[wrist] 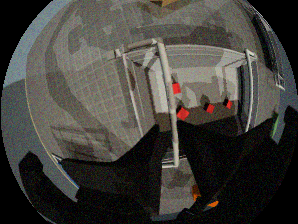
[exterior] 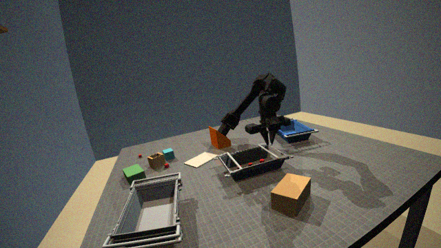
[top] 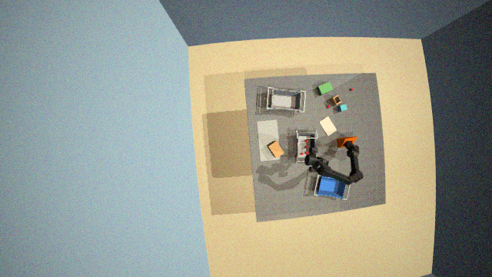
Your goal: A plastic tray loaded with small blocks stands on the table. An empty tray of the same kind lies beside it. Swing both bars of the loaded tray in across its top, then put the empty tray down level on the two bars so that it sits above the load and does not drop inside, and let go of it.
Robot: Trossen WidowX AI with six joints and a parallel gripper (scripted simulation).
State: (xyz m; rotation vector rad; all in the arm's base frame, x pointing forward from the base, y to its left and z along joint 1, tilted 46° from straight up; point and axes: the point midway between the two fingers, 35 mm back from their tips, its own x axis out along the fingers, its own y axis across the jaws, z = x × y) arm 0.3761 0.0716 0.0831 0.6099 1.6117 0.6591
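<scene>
The blue tray is 240 mm behind my gripper tip, 280 mm to the left of it and 50 mm below it. From my gripper tip the other things lie so: cream card (230 mm behind, 270 mm to the right, 90 mm below); then cyan cube (370 mm behind, 430 mm to the right, 70 mm below); then small brown box (300 mm behind, 490 mm to the right, 80 mm below).
</scene>
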